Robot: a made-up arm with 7 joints.
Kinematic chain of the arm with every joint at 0, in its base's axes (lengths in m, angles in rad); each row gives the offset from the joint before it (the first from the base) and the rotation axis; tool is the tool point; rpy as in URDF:
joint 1: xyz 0 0 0.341 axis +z
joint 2: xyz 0 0 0 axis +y
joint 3: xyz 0 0 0.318 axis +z
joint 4: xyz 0.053 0 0 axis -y
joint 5: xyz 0.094 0 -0.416 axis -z
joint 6: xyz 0 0 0 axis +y
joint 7: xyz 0.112 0 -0.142 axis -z
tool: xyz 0 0 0 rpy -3.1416 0 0
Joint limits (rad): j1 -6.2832..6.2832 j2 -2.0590..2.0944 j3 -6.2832..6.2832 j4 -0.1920..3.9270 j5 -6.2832..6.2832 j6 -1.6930..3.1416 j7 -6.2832..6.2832
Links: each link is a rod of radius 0.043 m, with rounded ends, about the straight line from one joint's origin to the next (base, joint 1, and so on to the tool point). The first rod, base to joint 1, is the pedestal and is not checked.
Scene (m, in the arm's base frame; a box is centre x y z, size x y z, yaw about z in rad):
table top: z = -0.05
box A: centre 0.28 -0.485 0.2 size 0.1 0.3 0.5 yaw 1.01
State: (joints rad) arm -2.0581 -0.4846 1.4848 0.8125 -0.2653 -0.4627 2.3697
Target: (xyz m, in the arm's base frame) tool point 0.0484 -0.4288 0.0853
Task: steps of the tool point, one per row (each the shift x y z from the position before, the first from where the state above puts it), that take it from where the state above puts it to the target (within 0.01 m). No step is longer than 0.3 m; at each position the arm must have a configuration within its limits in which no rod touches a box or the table.
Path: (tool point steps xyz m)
1: -0.1097 -0.1712 0.1416
2: -0.1975 -0.1319 0.1013
3: -0.2497 -0.0567 0.0546
4: -0.2557 0.0337 0.0127
5: -0.2179 0.1160 -0.0157
6: -0.1511 0.1713 -0.0273
7: 0.0270 -0.1312 -0.1298
8: 0.0809 -0.1086 -0.1351
9: 0.1252 -0.0679 -0.1304
10: 0.1523 -0.0141 -0.1161
11: 0.1570 0.0451 -0.0934
12: 0.1378 0.1002 -0.0647

